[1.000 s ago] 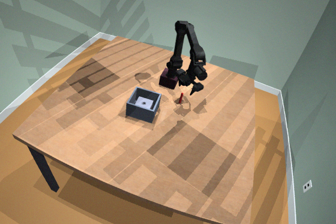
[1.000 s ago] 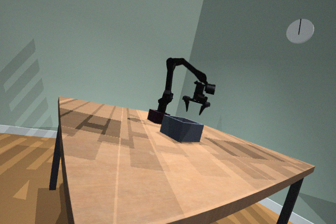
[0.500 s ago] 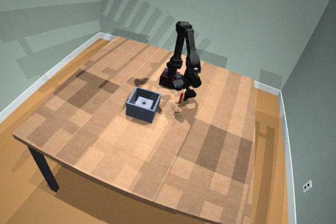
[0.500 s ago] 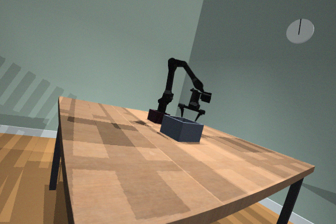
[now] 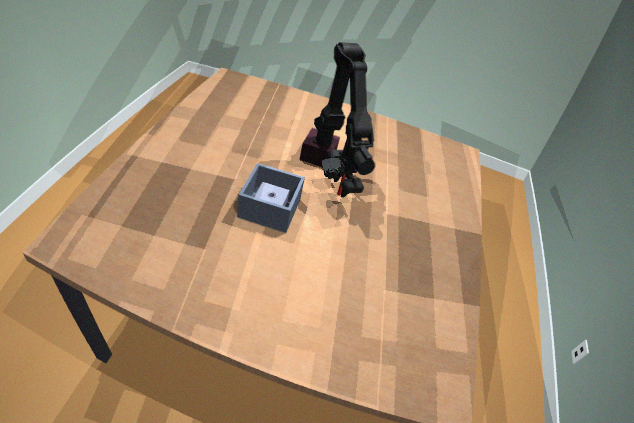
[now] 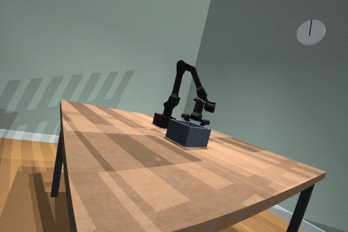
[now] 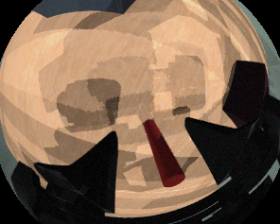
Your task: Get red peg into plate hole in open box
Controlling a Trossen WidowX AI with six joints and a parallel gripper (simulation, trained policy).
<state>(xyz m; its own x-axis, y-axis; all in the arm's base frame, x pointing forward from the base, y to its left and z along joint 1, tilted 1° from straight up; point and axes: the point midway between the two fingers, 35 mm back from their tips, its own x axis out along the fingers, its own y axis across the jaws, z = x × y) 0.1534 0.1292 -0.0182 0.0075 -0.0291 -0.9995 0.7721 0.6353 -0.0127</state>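
Now: gripper tip 18 cm short of the plate, 17 cm to the left of it and 2 cm below it. Also, from my gripper tip: red peg: 2 cm above; box: 18 cm ahead, 17 cm to the right.
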